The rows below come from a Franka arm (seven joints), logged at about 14 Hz.
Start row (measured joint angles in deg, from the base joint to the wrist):
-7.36 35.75 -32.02 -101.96 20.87 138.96 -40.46
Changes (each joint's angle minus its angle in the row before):
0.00 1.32 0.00 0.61 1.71 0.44 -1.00
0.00 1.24 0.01 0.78 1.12 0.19 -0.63
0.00 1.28 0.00 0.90 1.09 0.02 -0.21
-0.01 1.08 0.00 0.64 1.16 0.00 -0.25
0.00 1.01 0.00 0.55 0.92 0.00 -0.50
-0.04 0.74 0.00 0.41 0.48 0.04 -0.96
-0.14 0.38 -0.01 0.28 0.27 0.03 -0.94
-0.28 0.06 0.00 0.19 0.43 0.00 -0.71
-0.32 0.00 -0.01 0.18 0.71 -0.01 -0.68
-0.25 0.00 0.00 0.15 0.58 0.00 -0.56
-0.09 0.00 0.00 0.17 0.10 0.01 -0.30
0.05 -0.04 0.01 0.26 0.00 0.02 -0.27
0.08 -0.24 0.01 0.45 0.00 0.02 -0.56
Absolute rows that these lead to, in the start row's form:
-7.36 37.07 -32.02 -101.35 22.58 139.40 -41.46
-7.36 38.31 -32.01 -100.57 23.70 139.59 -42.09
-7.36 39.59 -32.01 -99.67 24.79 139.61 -42.30
-7.37 40.67 -32.01 -99.03 25.95 139.61 -42.55
-7.37 41.68 -32.01 -98.48 26.87 139.61 -43.05
-7.41 42.42 -32.01 -98.07 27.35 139.65 -44.01
-7.55 42.80 -32.02 -97.79 27.62 139.68 -44.95
-7.83 42.86 -32.02 -97.60 28.05 139.68 -45.66
-8.15 42.86 -32.03 -97.42 28.76 139.67 -46.34
-8.40 42.86 -32.03 -97.27 29.34 139.67 -46.90
-8.49 42.86 -32.03 -97.10 29.44 139.68 -47.20
-8.44 42.82 -32.02 -96.84 29.44 139.70 -47.47
-8.36 42.58 -32.01 -96.39 29.44 139.72 -48.03

